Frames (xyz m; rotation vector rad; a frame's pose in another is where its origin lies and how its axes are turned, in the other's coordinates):
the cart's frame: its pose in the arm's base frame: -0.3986 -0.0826 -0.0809 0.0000 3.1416 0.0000
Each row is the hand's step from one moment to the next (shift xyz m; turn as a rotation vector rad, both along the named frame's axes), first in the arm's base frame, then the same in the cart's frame.
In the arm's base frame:
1: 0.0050 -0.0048 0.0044 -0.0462 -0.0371 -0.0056
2: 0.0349 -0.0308 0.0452 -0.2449 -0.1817 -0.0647
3: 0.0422 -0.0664 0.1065 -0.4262 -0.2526 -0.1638
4: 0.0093 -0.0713 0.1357 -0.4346 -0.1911 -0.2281
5: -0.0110 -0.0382 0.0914 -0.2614 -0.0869 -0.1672
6: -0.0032 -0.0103 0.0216 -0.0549 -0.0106 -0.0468
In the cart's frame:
1: -0.0050 -0.0048 -0.0044 0.0462 -0.0371 0.0056
2: -0.0349 -0.0308 -0.0452 0.2449 -0.1817 0.0647
3: -0.0422 -0.0664 -0.1065 0.4262 -0.2526 0.1638
4: -0.0093 -0.0713 -0.1357 0.4346 -0.1911 0.2281
5: 0.0110 -0.0382 -0.0914 0.2614 -0.0869 0.1672
6: 0.0032 -0.0103 -0.0216 0.0549 -0.0106 0.0468

